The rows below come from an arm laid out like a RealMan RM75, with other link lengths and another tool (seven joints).
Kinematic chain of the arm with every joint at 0, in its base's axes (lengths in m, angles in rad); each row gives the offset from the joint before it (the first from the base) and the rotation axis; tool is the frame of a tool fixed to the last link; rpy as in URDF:
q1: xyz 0 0 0.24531 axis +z
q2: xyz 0 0 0 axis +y
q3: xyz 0 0 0.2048 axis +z
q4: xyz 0 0 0 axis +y
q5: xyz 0 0 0.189 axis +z
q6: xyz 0 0 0 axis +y
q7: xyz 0 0 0.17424 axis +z
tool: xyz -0.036 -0.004 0.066 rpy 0 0.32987 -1.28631
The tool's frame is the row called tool.
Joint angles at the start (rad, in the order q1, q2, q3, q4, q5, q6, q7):
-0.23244, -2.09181, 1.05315, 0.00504, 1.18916, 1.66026, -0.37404
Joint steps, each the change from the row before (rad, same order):
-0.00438, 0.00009, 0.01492, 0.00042, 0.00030, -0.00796, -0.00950
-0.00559, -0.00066, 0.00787, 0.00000, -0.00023, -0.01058, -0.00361
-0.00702, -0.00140, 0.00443, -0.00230, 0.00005, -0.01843, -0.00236
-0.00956, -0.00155, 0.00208, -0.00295, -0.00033, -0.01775, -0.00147
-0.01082, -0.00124, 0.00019, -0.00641, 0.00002, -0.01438, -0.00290
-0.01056, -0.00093, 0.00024, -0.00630, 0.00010, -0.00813, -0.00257
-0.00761, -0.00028, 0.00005, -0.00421, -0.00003, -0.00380, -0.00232
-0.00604, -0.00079, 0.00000, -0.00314, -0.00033, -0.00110, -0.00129
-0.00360, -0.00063, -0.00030, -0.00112, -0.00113, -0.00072, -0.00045
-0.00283, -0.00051, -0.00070, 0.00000, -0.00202, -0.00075, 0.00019
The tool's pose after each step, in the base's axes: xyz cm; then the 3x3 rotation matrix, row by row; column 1 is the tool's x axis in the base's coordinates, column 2 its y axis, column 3 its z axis. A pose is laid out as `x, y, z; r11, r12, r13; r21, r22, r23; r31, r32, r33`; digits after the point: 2 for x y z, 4 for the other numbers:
-22.40, 24.14, -9.73; -0.4635, 0.7748, 0.4300; 0.4757, -0.1918, 0.8584; 0.7476, 0.6024, -0.2797
-22.43, 24.16, -10.00; -0.4587, 0.7784, 0.4286; 0.4840, -0.1856, 0.8551; 0.7452, 0.5997, -0.2916
-22.59, 24.25, -10.34; -0.4539, 0.7857, 0.4204; 0.4891, -0.1746, 0.8545; 0.7448, 0.5935, -0.3050
-22.70, 24.43, -10.64; -0.4488, 0.7921, 0.4136; 0.4931, -0.1665, 0.8539; 0.7453, 0.5872, -0.3159
-22.74, 24.59, -10.92; -0.4474, 0.7960, 0.4076; 0.4971, -0.1575, 0.8533; 0.7434, 0.5844, -0.3253
-22.66, 24.72, -11.12; -0.4469, 0.7969, 0.4065; 0.5020, -0.1527, 0.8513; 0.7405, 0.5845, -0.3318
-22.57, 24.82, -11.23; -0.4468, 0.7966, 0.4071; 0.5055, -0.1506, 0.8495; 0.7381, 0.5854, -0.3354
-22.44, 24.89, -11.30; -0.4471, 0.7952, 0.4095; 0.5084, -0.1507, 0.8478; 0.7359, 0.5873, -0.3369
-22.36, 24.97, -11.32; -0.4473, 0.7944, 0.4109; 0.5090, -0.1518, 0.8473; 0.7355, 0.5881, -0.3365
-22.29, 25.09, -11.30; -0.4471, 0.7940, 0.4120; 0.5079, -0.1538, 0.8476; 0.7363, 0.5882, -0.3345

